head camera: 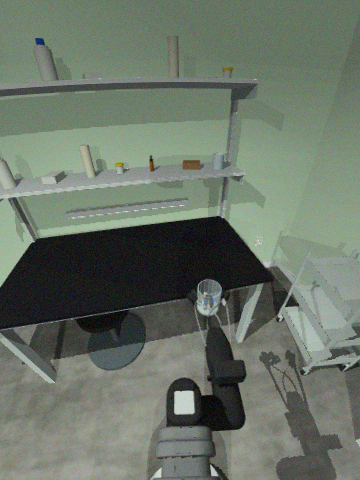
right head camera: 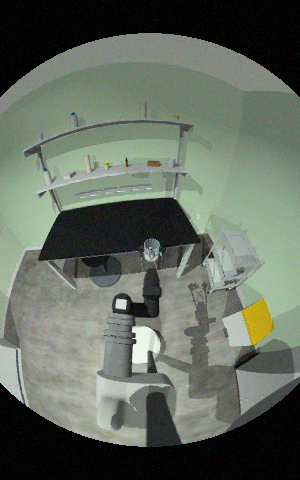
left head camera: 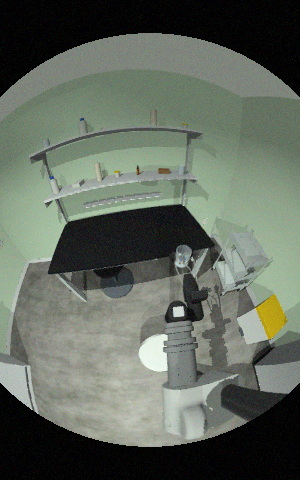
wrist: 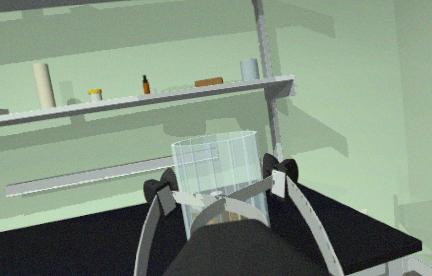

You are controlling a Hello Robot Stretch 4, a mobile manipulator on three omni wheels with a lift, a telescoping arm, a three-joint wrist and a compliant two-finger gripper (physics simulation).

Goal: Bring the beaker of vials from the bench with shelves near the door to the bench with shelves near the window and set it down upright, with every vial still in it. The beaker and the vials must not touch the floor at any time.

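The clear beaker (head camera: 210,289) (left head camera: 183,251) (right head camera: 151,245) (wrist: 200,167) is upright between the fingers of my gripper (head camera: 209,298) (left head camera: 183,257) (right head camera: 151,251) (wrist: 220,176), which is shut on it. Several vials (head camera: 209,303), some with blue parts, show low inside the beaker; their lower parts are partly hidden in the wrist view. The black-topped bench with shelves (head camera: 125,270) (left head camera: 125,235) (right head camera: 115,225) (wrist: 75,245) lies beyond. In the head view the beaker overlaps the bench's front edge near its right end. Whether its base is over the top is unclear.
The lower shelf (head camera: 125,182) (wrist: 175,96) holds bottles and small items above the bench's back. A stool base (head camera: 117,345) (left head camera: 117,285) stands under the bench's front. A white cart (head camera: 340,270) stands to the right. A bin with a yellow lid (left head camera: 272,317) (right head camera: 258,320) stands nearer.
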